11 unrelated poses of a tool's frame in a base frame.
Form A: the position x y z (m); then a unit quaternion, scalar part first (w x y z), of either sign.
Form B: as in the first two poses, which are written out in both.
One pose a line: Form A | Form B
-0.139 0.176 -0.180 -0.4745 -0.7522 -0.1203 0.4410 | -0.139 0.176 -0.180 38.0 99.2 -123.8
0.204 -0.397 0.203 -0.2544 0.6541 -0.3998 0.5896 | 0.204 -0.397 0.203 -125.2 100.1 -8.1
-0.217 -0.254 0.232 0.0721 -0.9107 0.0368 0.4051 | -0.217 -0.254 0.232 -7.8 131.4 167.6
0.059 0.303 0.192 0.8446 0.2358 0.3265 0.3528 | 0.059 0.303 0.192 58.5 47.5 -13.2
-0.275 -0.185 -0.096 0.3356 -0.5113 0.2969 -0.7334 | -0.275 -0.185 -0.096 -125.3 72.5 -5.6
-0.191 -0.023 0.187 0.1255 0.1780 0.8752 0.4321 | -0.191 -0.023 0.187 85.3 126.5 62.3
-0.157 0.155 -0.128 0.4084 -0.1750 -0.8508 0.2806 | -0.157 0.155 -0.128 -133.9 120.6 -157.1
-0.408 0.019 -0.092 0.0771 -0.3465 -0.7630 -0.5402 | -0.408 0.019 -0.092 122.5 113.9 73.7
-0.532 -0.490 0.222 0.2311 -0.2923 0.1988 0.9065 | -0.532 -0.490 0.222 19.9 41.4 131.5
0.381 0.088 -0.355 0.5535 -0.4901 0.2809 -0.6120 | 0.381 0.088 -0.355 -108.1 68.8 12.3
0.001 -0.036 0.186 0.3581 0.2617 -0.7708 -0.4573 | 0.001 -0.036 0.186 109.3 109.0 146.8
